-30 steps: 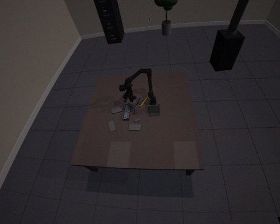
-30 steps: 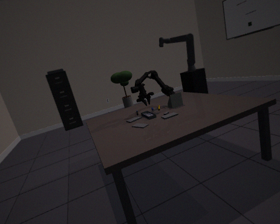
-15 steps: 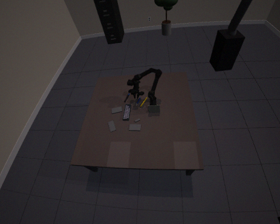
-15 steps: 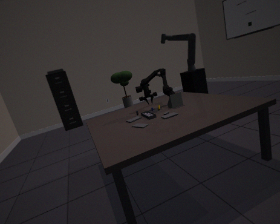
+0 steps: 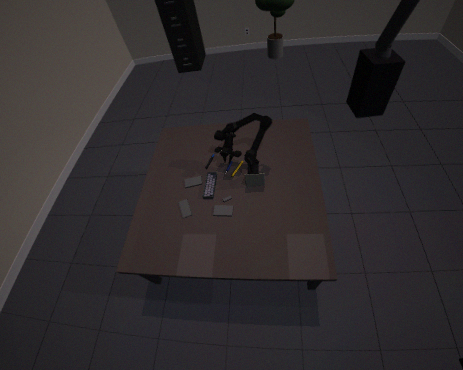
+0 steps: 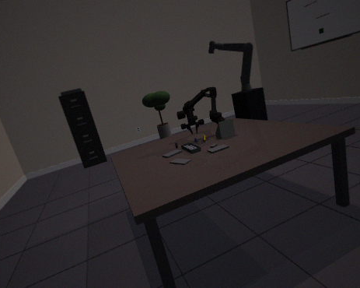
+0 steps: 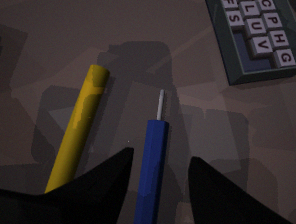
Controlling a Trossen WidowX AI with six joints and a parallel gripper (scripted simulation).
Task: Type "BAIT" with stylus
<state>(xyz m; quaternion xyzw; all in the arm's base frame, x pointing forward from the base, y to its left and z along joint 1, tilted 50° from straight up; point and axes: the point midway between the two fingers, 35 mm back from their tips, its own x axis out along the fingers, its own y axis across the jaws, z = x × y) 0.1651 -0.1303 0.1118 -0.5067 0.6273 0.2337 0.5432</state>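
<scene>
My gripper tip is 60 mm above the blue stylus, 10 mm to the right of it and 10 mm short of it. Also, from my gripper tip: yellow pen (60 mm behind, 50 mm below, 20 mm to the left); eraser-like block (270 mm to the left, 60 mm below, 20 mm ahead).
</scene>
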